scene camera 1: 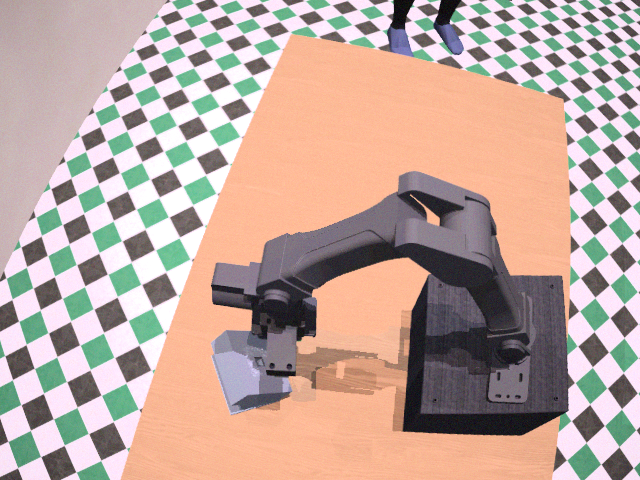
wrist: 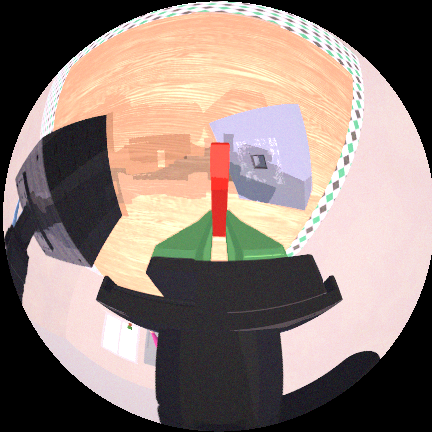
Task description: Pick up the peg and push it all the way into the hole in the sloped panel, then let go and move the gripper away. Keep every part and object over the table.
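Places are measured from the arm's base along level axes (x ahead, y left, z up), in centimetres.
Where they show: gripper, fingertip midpoint: [wrist: 218, 215]; arm's base at its link origin: [scene camera 1: 511, 349].
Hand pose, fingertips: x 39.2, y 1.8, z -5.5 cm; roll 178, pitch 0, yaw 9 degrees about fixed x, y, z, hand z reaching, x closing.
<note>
Things, the pixels of their top centre, and the offset from my fingertips. Level surfaces: height alone.
- red peg at its top centre: [wrist: 218, 198] dx -0.4, dy +2.4, dz +1.1 cm
- pale blue-grey sloped panel block at its top centre: [wrist: 287, 166] [scene camera 1: 246, 359] dx +6.2, dy +5.1, dz -2.8 cm
- wooden table at its surface level: dz -14.5 cm
My gripper [wrist: 218, 215] is shut on the red peg [wrist: 219, 167], whose long end sticks out past the green fingertips in the wrist view. In the scene view the fingers and the peg are hidden behind the gripper's grey body. The pale blue-grey sloped panel block [scene camera 1: 238, 377] [wrist: 287, 135] stands on the table at the lower left of the scene view. Its small square hole [scene camera 1: 258, 361] [wrist: 258, 161] shows in the sloped face. In the wrist view the peg's far end appears left of the hole and overlaps the block's left edge. The peg is outside the hole.
The dark arm base block [scene camera 1: 449, 397] [wrist: 75, 185] stands at the right of the scene view and at the left of the wrist view. The wooden table [scene camera 1: 361, 129] [wrist: 200, 60] has its left edge close beyond the panel block. The arm spans above the table.
</note>
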